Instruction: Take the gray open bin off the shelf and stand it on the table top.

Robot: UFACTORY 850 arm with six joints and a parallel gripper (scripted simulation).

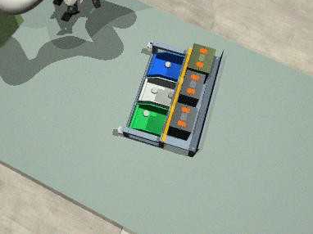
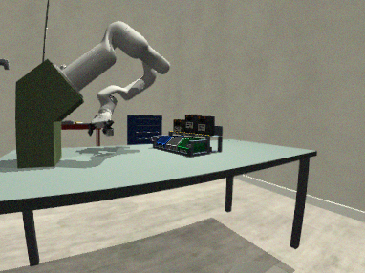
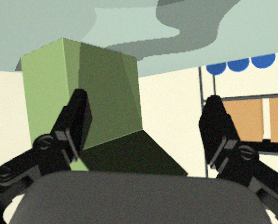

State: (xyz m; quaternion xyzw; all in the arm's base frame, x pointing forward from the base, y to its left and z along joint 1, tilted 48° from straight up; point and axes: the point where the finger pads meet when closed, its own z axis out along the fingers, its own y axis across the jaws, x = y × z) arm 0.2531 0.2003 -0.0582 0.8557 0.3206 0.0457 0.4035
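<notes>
My hand is 510 mm short of the gray open bin and 80 mm above it. The rest, counted from my hand: yellow rail 560 mm ahead, 20 mm to the left, 10 mm below; then blue bin 470 mm ahead, 110 mm to the left, 80 mm below; then green bin 550 mm ahead, 100 mm to the right, 80 mm below.
</notes>
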